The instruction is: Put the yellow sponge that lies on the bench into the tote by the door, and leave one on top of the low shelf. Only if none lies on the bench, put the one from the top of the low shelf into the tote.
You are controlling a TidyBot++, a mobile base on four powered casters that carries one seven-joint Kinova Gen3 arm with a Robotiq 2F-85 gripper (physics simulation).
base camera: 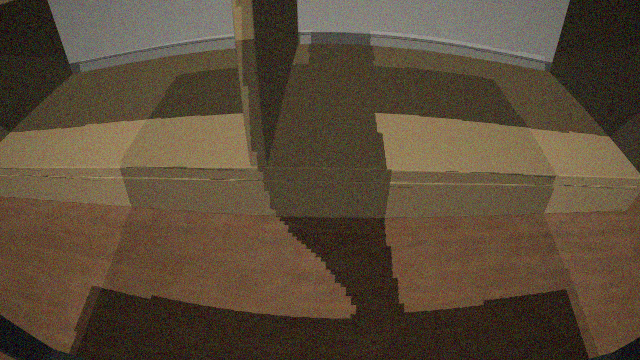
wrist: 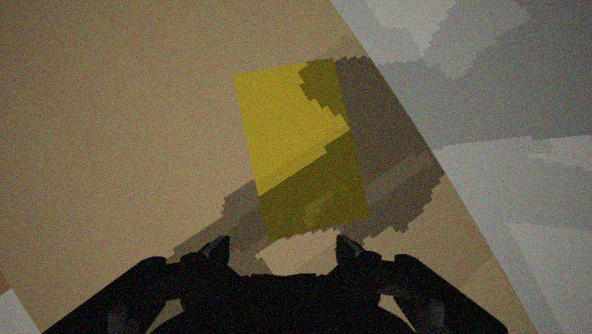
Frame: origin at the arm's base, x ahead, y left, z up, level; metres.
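Where they show: gripper, fingertip midpoint: (wrist: 283, 247).
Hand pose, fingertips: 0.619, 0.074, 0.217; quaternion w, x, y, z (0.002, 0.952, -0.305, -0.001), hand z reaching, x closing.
Things, the pixels of their top centre, and the offset from my fingertips, as dx, dy, dz. "*": a spot on its surface instead. Level surfaces: height alone.
- yellow sponge, top centre: (wrist: 301, 145) +0.052, +0.056, +0.042
- light wooden top, surface height: dz -0.003
- low wooden board, surface height: dz -0.534
- upright panel, surface spot: (base camera: 277, 65) * -0.101, -0.004, -0.464
- brown floor, surface height: dz -0.613
A yellow sponge (wrist: 295, 135) lies flat on a light wooden top (wrist: 125, 125) in the wrist view, slightly turned and partly in shadow. These frames do not plainly show whether this top is the bench or the low shelf. My gripper (wrist: 283, 247) is open and empty. It is above the top, with its fingertips just below the sponge's near end in the picture and apart from it. The tote does not show in either view, and no sponge shows in the base camera view.
A grey surface (wrist: 520, 110) lies beyond the top's slanting right edge. In the base camera view, a low wooden board (base camera: 465, 145) with an upright panel (base camera: 277, 65) stands ahead, a grey wall (base camera: 425, 20) behind it and brown floor (base camera: 200, 255) before it. Dark side panels flank it.
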